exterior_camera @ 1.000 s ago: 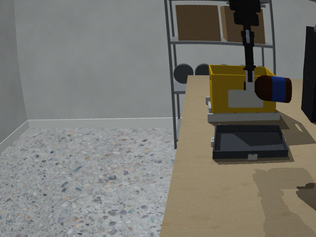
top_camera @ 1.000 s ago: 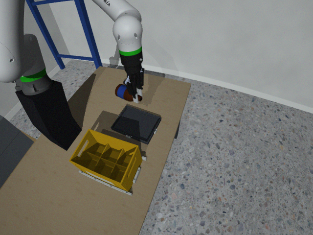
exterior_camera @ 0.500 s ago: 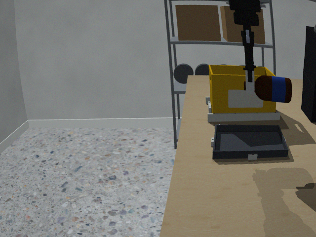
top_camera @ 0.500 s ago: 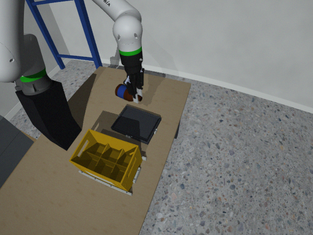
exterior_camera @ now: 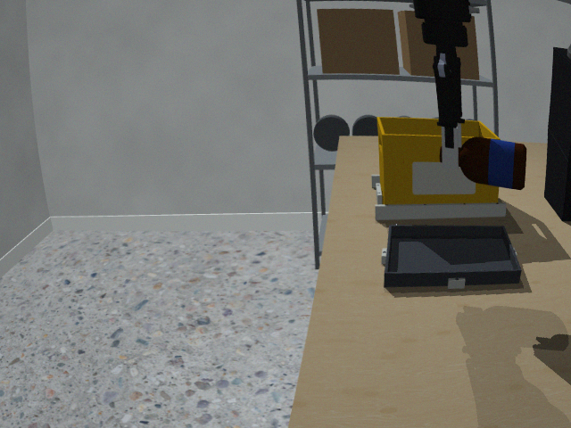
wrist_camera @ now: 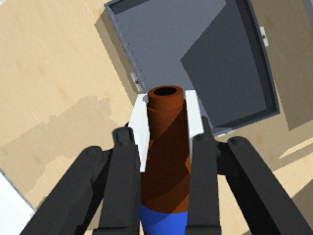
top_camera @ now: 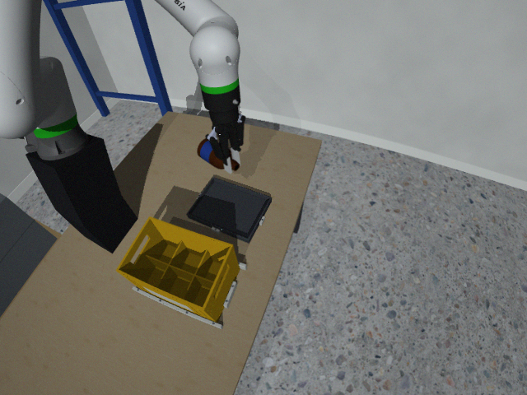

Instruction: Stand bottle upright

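Now: hand 50 mm past the brown bottle, 30 mm to the right of it and 20 mm above it. Also, from my hand: dark grey tray: 210 mm below, 40 mm to the right, 20 mm behind; then yellow crate: 330 mm to the right, 140 mm below, 80 mm behind.
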